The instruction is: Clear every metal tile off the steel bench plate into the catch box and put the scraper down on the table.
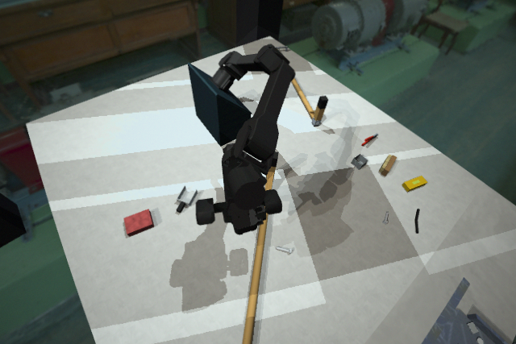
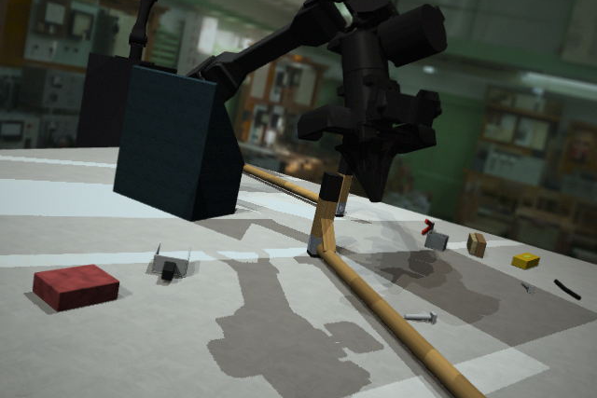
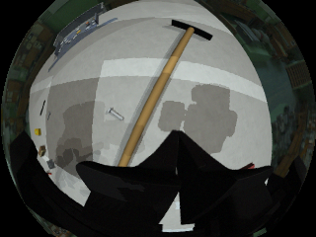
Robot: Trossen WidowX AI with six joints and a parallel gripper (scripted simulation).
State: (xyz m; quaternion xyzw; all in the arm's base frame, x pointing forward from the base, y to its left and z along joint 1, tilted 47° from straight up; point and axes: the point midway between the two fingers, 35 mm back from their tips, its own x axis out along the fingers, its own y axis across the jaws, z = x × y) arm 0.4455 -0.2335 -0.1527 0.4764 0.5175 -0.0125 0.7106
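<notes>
Right now my gripper tip is 10 cm above the long scraper, 5 cm short of it and 2 cm to the right of it. Also, from my gripper tip: grey box (55 cm to the left, 15 cm below, 4 cm ahead); grey bracket (24 cm behind, 15 cm below, 3 cm to the right); red block (27 cm behind, 18 cm to the right, 15 cm below).
</notes>
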